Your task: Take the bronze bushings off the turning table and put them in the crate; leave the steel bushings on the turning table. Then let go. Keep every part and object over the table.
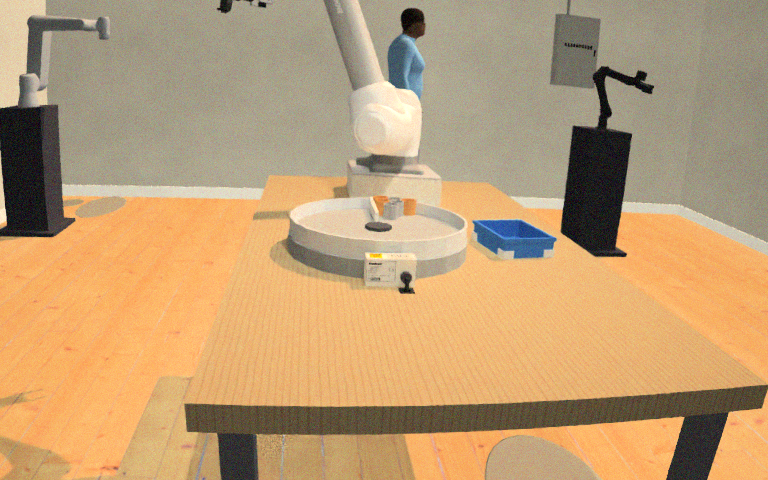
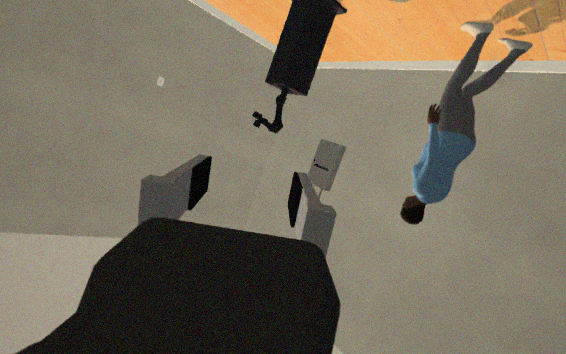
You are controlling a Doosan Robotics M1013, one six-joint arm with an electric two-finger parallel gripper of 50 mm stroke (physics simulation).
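Frame: origin at the arm's base, x right, y ahead, z up, level; metres.
Where they show: gripper, between the fingertips: (image 1: 269,3) (image 2: 250,181); arm's base, origin of its link: (image 1: 393,169).
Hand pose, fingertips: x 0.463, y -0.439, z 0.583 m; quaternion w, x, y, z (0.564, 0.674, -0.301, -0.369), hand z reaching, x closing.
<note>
Each offset is from my fingertips to the top centre of the thing. "spot": to the spot under its first point. Level surfaces: height alone.
The turning table (image 1: 339,240) is a round white-walled disc on a grey base. Toward its back, the bushings stand close together beside a pale upright bar {spot: dx -0.331, dy +0.985, dz -0.598 m} (image 1: 373,209). A bronze bushing {dx -0.431, dy +0.922, dz -0.585 m} (image 1: 410,207) is at the right of this group and another bronze bushing {dx -0.359, dy +0.932, dz -0.585 m} (image 1: 381,202) is at the left, partly hidden. Steel bushings {dx -0.377, dy +0.977, dz -0.585 m} (image 1: 391,211) are between them and overlap, so their number is unclear. The blue crate {dx -0.687, dy +1.041, dz -0.626 m} (image 1: 526,247) stands right of the turning table; no part shows inside it. My gripper (image 2: 250,181) is open and empty, raised high, away from the bushings.
A white control box {spot: dx -0.307, dy +1.332, dz -0.648 m} (image 1: 380,273) with a small black knob {spot: dx -0.356, dy +1.351, dz -0.651 m} (image 1: 406,278) stands at the turning table's front. My arm's base (image 1: 393,183) is behind the turning table. A person (image 1: 404,59) (image 2: 442,165) stands behind the table {dz -0.676 m} (image 1: 430,350). Black pedestals with other arms stand on either side.
</note>
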